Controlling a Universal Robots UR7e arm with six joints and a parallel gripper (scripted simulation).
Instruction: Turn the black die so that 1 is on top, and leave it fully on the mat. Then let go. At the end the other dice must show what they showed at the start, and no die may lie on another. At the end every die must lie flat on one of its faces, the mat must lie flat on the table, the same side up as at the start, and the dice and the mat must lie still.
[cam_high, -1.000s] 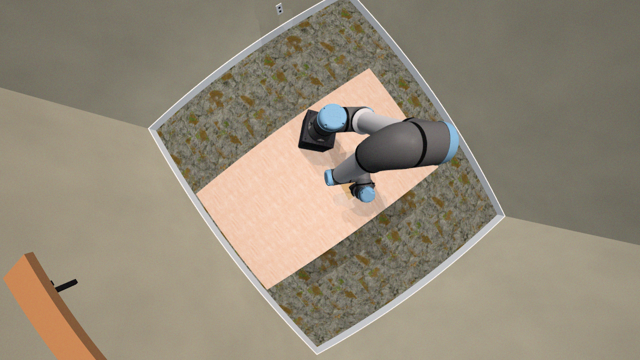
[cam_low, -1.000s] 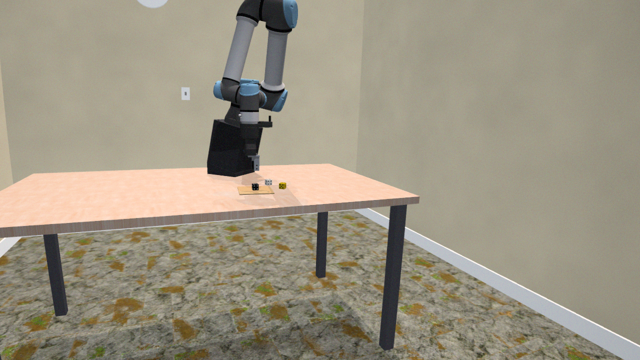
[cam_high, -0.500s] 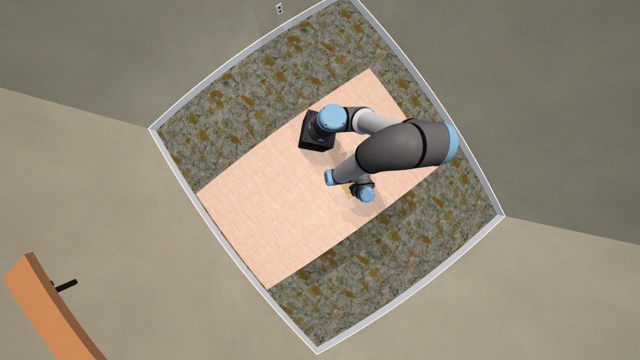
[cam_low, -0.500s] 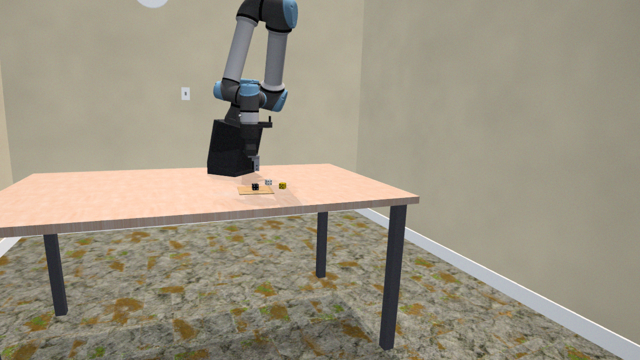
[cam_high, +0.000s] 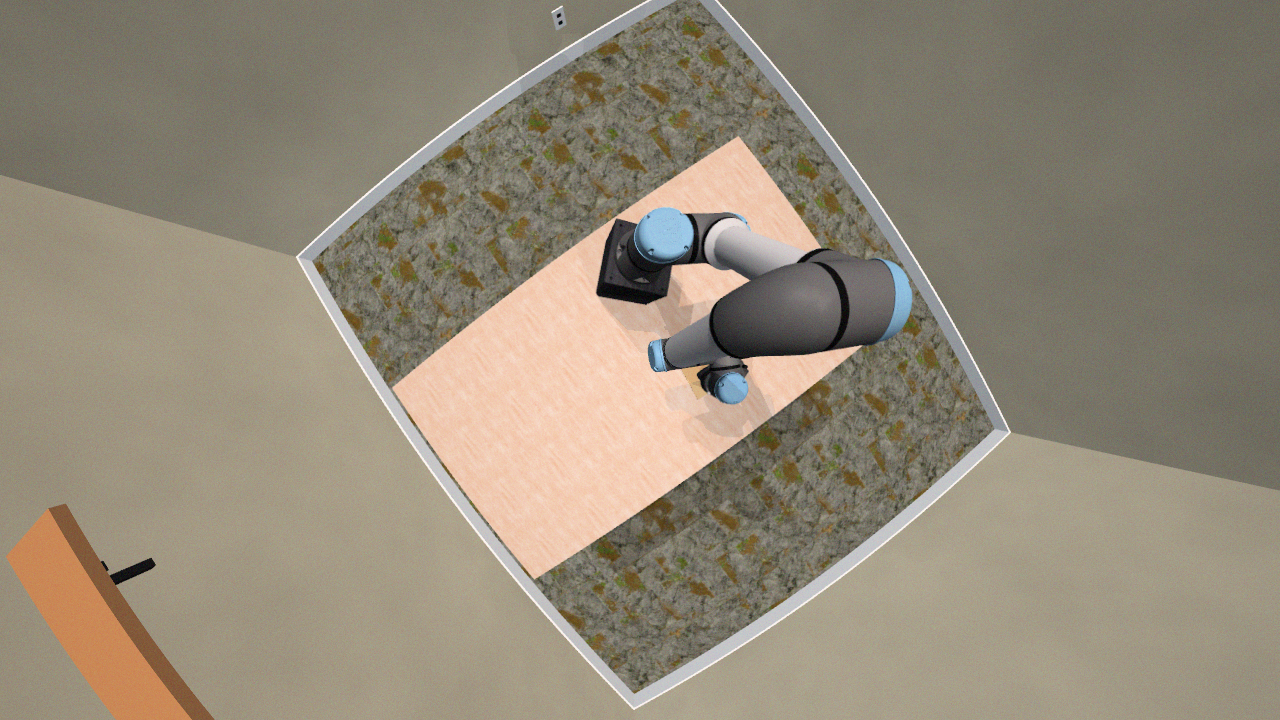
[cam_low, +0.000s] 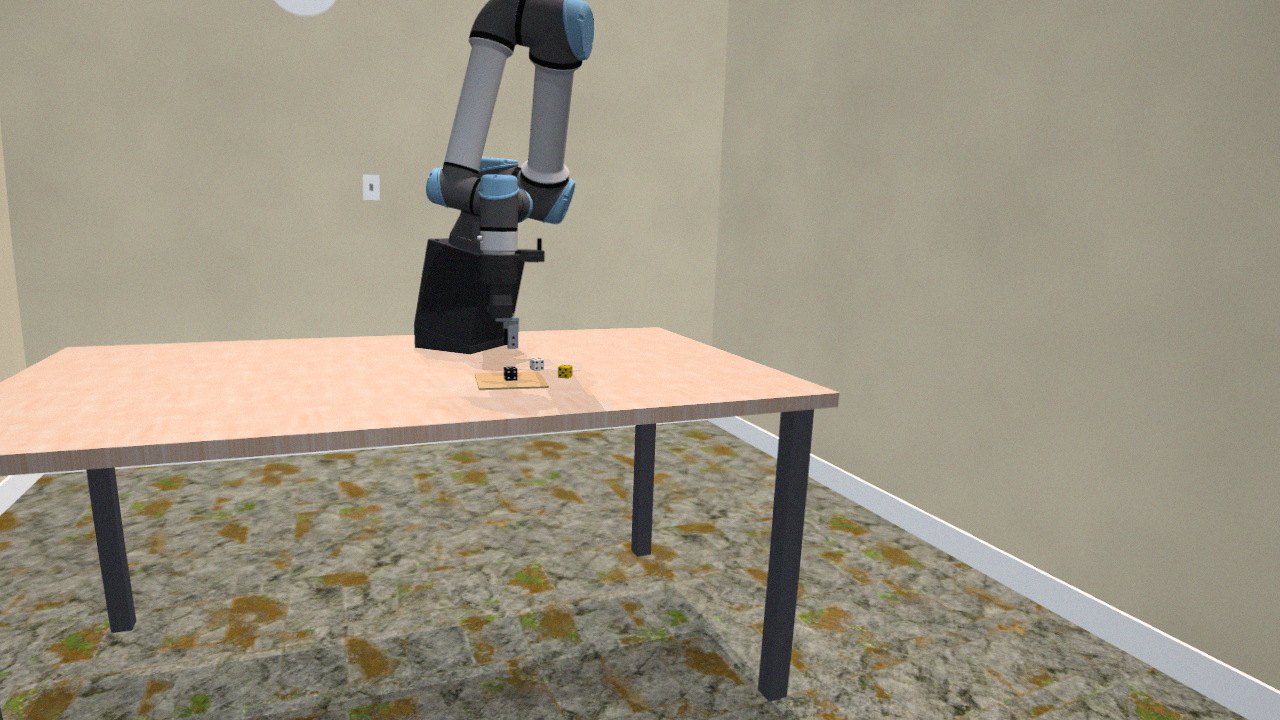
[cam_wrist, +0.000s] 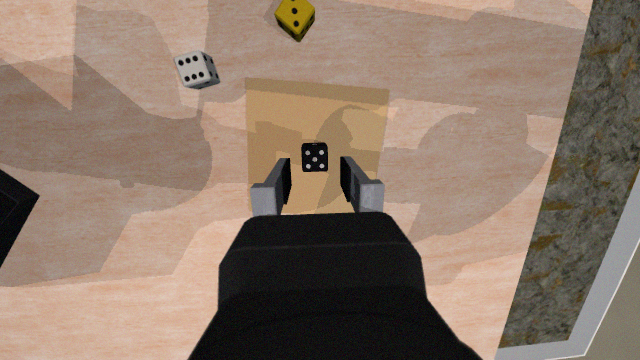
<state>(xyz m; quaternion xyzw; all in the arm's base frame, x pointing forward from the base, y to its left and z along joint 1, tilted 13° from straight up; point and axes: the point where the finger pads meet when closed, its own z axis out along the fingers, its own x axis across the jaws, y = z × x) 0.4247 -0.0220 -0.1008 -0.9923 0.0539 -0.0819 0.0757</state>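
Right now the black die is 80 mm below my hand. Also, from my hand: tan mat: 90 mm below; white die: 100 mm behind, 90 mm to the left, 80 mm below; yellow die: 120 mm to the left, 80 mm below.
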